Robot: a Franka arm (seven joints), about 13 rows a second.
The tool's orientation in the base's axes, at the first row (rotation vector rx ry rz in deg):
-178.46, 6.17, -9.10
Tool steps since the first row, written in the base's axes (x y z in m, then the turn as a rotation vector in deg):
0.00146, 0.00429, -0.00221, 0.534, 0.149, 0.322
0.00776, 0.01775, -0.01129, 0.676, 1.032, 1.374
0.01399, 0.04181, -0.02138, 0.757, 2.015, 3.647
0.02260, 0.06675, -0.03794, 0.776, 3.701, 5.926
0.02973, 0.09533, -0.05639, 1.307, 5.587, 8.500
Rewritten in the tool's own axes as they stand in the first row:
0.00093, -0.00432, 0.00242, 0.552, -0.193, -0.263
0.00532, -0.01795, 0.01233, 0.737, -1.109, -1.279
0.00880, -0.04213, 0.02342, 0.978, -2.150, -3.515
0.01393, -0.06718, 0.04121, 1.109, -3.889, -5.750
0.01715, -0.09572, 0.06079, 1.764, -5.869, -8.223

